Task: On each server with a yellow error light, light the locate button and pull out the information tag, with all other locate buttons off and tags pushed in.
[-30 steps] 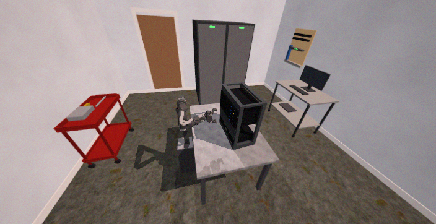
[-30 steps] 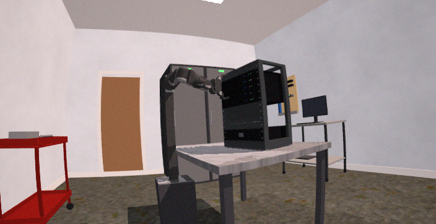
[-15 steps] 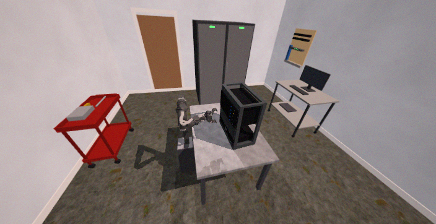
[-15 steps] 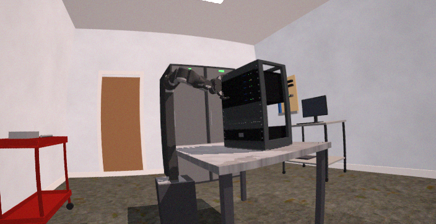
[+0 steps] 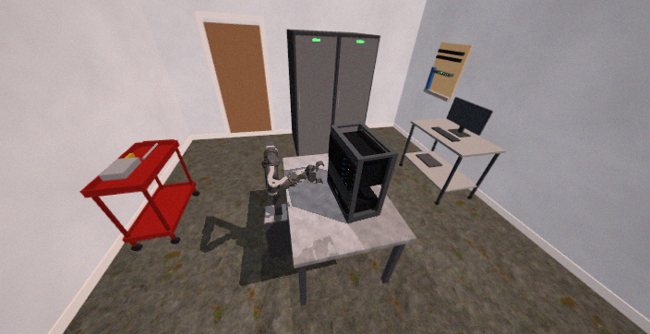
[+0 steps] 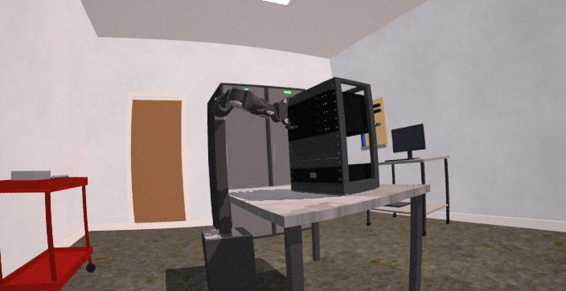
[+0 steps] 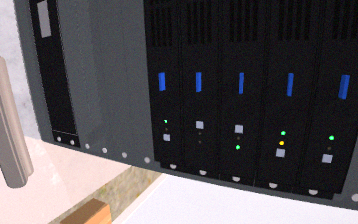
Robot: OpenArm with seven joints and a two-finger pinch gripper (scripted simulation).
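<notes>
Now: the locate button 15 cm ahead of my hand, 9 cm below it and 6 cm to the right of it.
</notes>
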